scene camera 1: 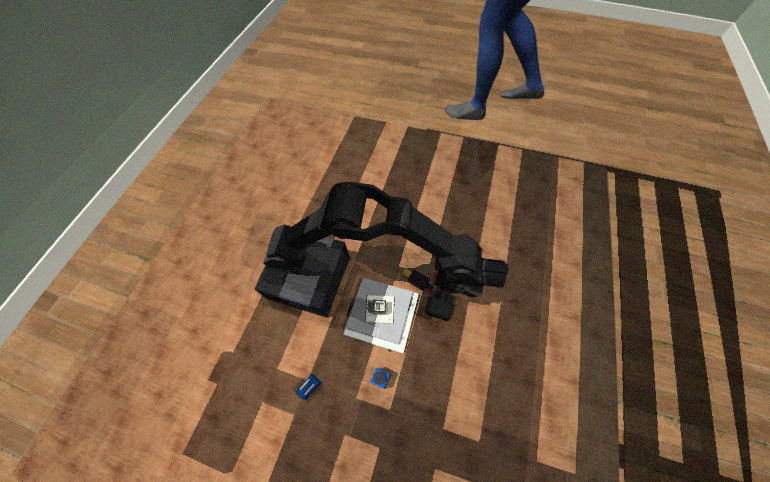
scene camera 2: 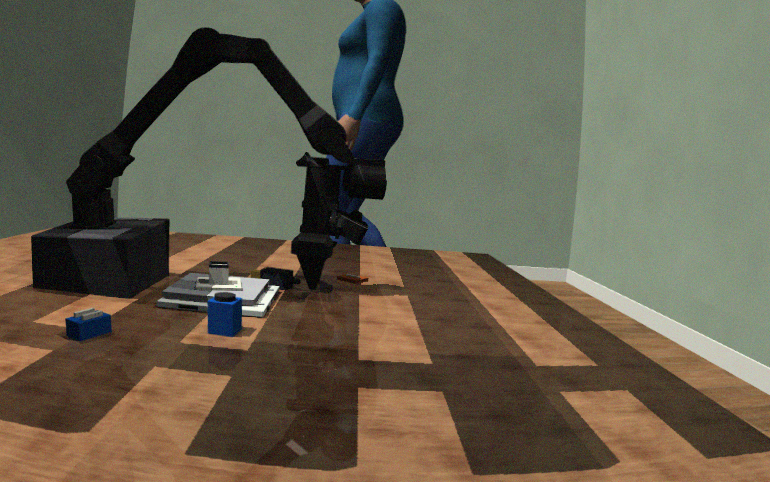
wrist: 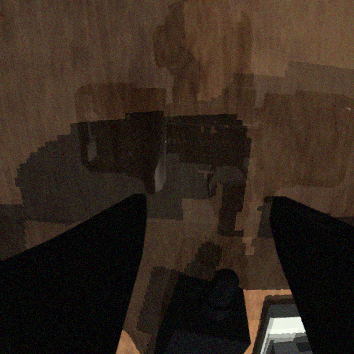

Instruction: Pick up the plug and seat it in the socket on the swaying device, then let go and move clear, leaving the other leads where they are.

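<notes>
The black plug lies on the table beside the device; its yellow tip shows in scene view 1, pointing toward the arm's base. My gripper is half open and empty, fingertips low near the table, just past the plug's cable-stub end. In the wrist view the plug is at the bottom, between the fingers but behind their tips. The pale socket stands upright on the grey-topped white device. The fingertips are hidden in scene view 1.
A blue block with two pale strips and a blue block with a round dark top stand in front of the device. A flat orange piece lies beyond my gripper. A person stands behind the table.
</notes>
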